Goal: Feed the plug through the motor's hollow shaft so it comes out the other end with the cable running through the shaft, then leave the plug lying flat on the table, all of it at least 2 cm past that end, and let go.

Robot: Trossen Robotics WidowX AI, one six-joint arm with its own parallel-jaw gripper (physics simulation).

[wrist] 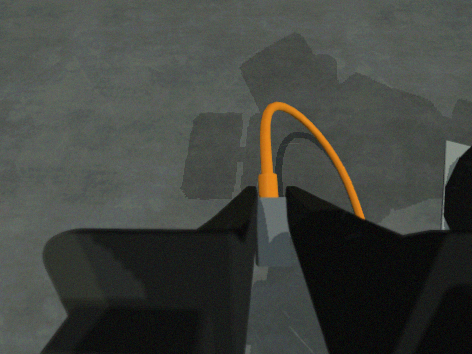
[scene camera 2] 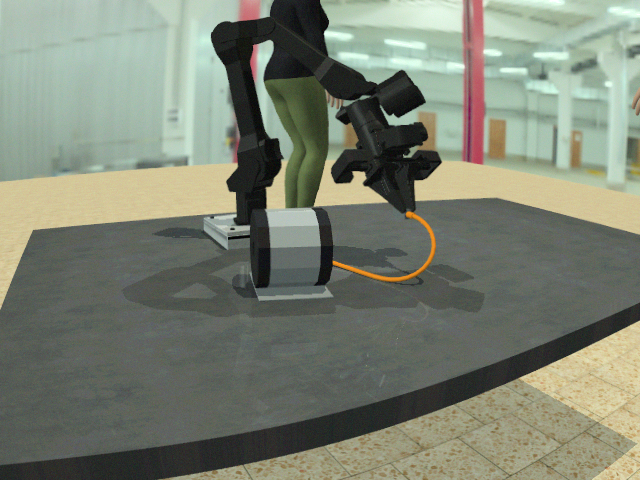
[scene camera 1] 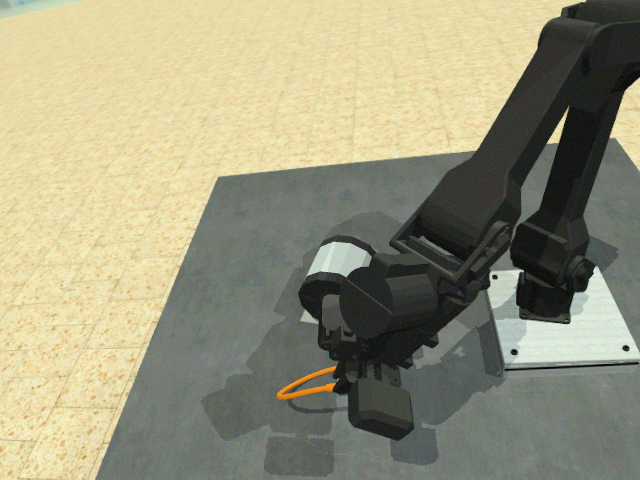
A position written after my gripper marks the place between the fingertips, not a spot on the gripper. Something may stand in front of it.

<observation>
I see my gripper (scene camera 1: 336,384) and a grey plug (wrist: 272,249).
My gripper is seen too in the wrist view (wrist: 270,195) and in scene camera 2 (scene camera 2: 408,211).
</observation>
